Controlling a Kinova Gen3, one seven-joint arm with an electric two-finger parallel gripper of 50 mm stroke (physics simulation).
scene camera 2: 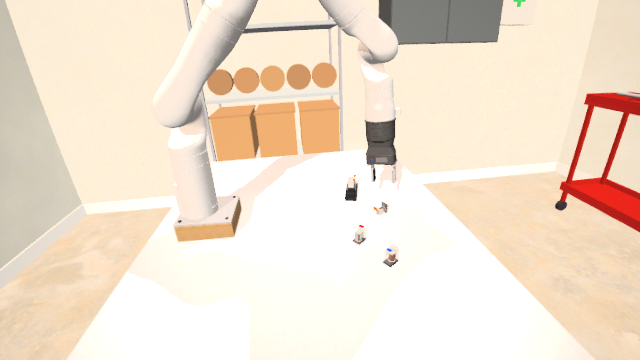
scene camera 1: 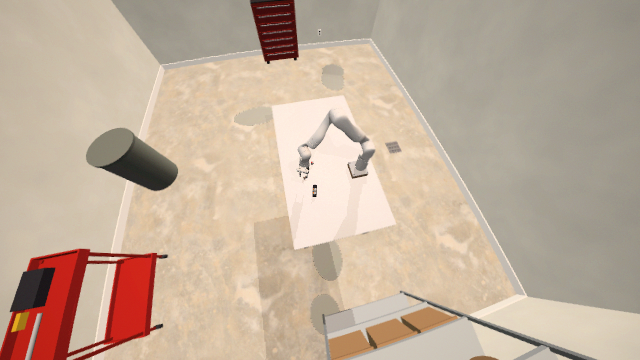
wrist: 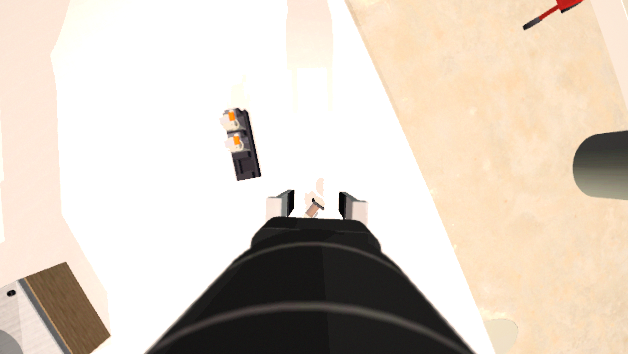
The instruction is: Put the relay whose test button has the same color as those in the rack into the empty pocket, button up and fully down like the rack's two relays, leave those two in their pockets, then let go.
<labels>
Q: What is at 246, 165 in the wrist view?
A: A black rack.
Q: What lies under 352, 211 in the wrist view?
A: My gripper.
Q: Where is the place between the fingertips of my gripper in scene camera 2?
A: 383, 181
</labels>
